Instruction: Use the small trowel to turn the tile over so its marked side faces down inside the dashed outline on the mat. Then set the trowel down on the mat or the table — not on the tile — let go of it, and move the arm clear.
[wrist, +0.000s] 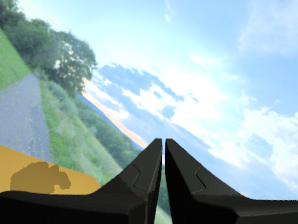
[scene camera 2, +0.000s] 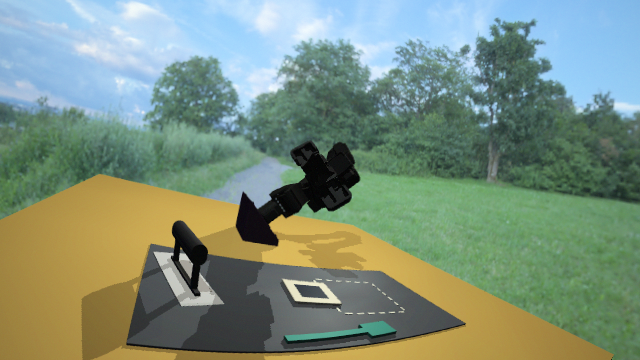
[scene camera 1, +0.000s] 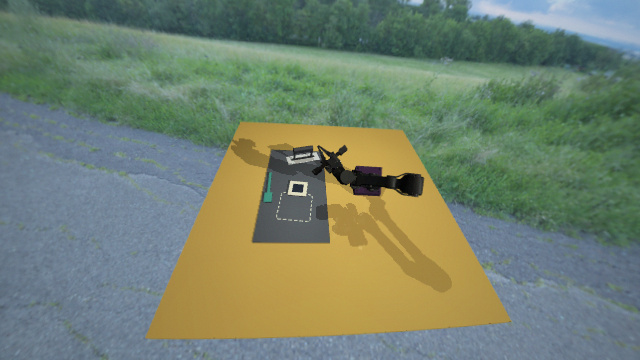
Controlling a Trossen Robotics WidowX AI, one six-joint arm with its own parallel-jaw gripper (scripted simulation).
Labels:
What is the gripper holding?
Nothing.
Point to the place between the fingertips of the gripper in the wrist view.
163, 145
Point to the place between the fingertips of the gripper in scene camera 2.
315, 153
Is the gripper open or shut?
Shut.

